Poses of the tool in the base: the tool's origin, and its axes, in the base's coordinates. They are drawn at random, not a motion.
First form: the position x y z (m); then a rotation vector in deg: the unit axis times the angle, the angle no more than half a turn.
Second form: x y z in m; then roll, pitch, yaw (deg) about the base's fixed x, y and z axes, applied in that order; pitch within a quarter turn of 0, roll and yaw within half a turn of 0. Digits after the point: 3 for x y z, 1 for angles.
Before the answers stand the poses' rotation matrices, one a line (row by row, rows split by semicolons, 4 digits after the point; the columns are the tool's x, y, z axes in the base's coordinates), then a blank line. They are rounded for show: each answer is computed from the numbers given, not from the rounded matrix.
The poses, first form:
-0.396 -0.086 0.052 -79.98 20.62 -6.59
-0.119 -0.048 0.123 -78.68 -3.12 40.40
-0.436 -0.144 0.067 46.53 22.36 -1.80
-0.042 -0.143 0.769 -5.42 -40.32 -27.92
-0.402 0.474 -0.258 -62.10 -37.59 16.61
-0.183 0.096 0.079 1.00 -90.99 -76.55
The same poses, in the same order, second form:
0.9402 -0.1314 0.3142; -0.2893 0.1786 0.9404; -0.1797 -0.9751 0.1299
0.7959 -0.4258 -0.4305; 0.4869 0.0274 0.8731; -0.3600 -0.9044 0.2291
0.9284 0.1753 0.3276; 0.1207 0.6915 -0.7122; -0.3514 0.7007 0.6209
0.6558 0.4605 -0.5982; -0.3980 0.8842 0.2445; 0.6416 0.0778 0.7631
0.7770 0.0933 -0.6225; 0.5231 0.4544 0.7210; 0.3502 -0.8859 0.3042
-0.4834 0.5540 -0.6778; -0.5731 0.3851 0.7234; 0.6618 0.7381 0.1313

-0.396 -0.086 0.052 -82.4 10.4 -17.1
-0.119 -0.048 0.123 -75.8 21.1 31.5
-0.436 -0.144 0.067 48.5 20.6 7.4
-0.042 -0.143 0.769 5.8 -39.9 -31.3
-0.402 0.474 -0.258 -71.0 -20.5 34.0
-0.183 0.096 0.079 79.9 -41.4 -130.1

